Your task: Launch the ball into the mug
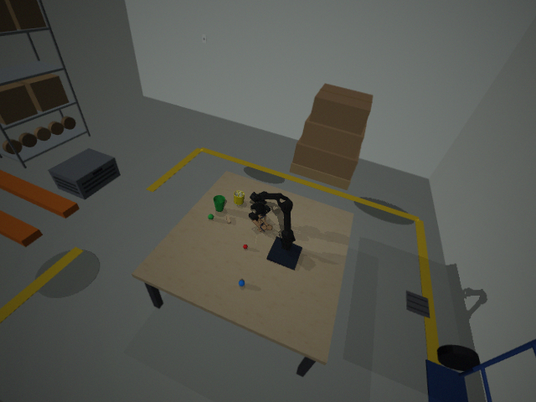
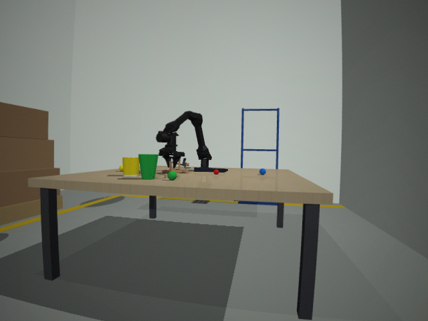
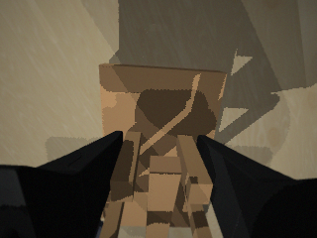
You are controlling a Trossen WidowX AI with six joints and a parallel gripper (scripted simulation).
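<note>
Right now my gripper tip is 2 cm short of the red ball, 28 cm to the right of it and 2 cm above it. The rest, counted from my gripper tip: yellow mug: 23 cm ahead, 16 cm to the right; then wooden catapult: 5 cm behind, 5 cm to the left, 2 cm above; then wooden block: 24 cm ahead, 7 cm to the left, 3 cm below.
</note>
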